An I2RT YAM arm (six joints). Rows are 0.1 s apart.
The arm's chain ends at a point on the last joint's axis. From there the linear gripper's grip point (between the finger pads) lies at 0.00 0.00 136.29 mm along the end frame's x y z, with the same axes.
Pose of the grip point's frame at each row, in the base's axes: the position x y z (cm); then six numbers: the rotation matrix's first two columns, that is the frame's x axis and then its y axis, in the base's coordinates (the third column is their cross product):
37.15 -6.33 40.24 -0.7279 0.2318 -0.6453 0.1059 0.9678 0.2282
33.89 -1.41 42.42 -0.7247 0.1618 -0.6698 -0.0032 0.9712 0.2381
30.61 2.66 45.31 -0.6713 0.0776 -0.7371 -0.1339 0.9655 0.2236
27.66 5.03 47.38 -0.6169 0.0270 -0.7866 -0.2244 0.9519 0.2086
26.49 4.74 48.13 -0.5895 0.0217 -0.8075 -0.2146 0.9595 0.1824
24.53 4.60 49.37 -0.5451 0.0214 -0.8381 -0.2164 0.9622 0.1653
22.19 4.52 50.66 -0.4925 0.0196 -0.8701 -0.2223 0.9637 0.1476
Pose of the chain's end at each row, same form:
27.92 -7.66 50.18 -0.7279 0.2318 -0.6453 0.1059 0.9678 0.2282
24.50 -3.79 52.01 -0.7247 0.1618 -0.6698 -0.0032 0.9712 0.2381
20.67 -0.73 54.00 -0.6713 0.0776 -0.7371 -0.1339 0.9655 0.2236
17.38 0.87 55.30 -0.6169 0.0270 -0.7866 -0.2244 0.9519 0.2086
15.88 0.91 55.78 -0.5895 0.0217 -0.8075 -0.2146 0.9595 0.1824
13.49 0.90 56.46 -0.5451 0.0214 -0.8381 -0.2164 0.9622 0.1653
10.72 0.89 57.07 -0.4925 0.0196 -0.8701 -0.2223 0.9637 0.1476

